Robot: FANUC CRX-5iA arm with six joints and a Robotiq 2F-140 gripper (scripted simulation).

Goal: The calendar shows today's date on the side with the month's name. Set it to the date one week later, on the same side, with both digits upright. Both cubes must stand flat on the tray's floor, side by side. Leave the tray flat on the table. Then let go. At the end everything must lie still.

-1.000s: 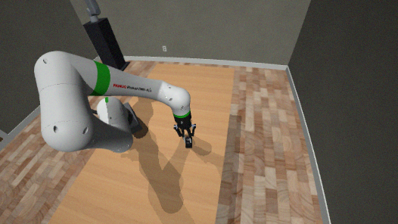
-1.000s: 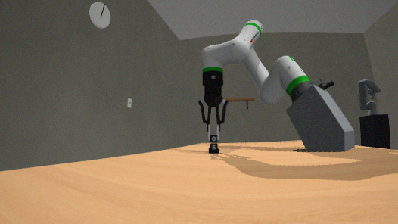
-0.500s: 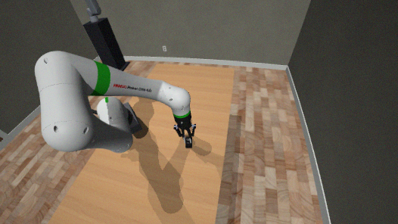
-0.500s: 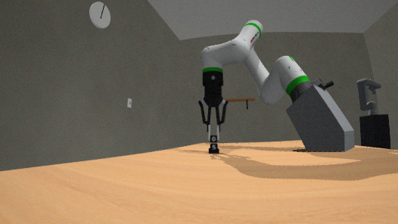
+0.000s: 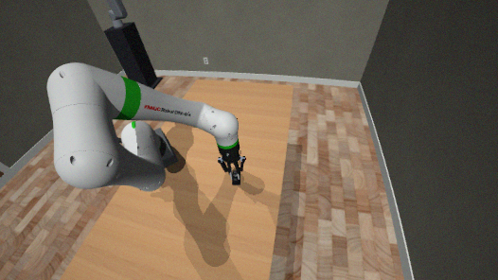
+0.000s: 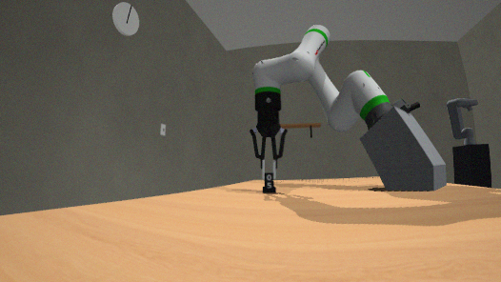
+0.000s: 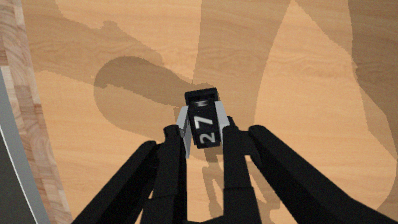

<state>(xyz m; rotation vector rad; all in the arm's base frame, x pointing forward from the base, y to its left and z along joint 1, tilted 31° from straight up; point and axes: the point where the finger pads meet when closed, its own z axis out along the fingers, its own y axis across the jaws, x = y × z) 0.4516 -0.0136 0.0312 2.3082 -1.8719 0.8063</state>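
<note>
Right now the black calendar cube is 5 cm below my hand and 3 cm to the left of it. The rest, counted from my hand: black cube: 3 cm below; then black tray: 7 cm below, 2 cm to the left.
</note>
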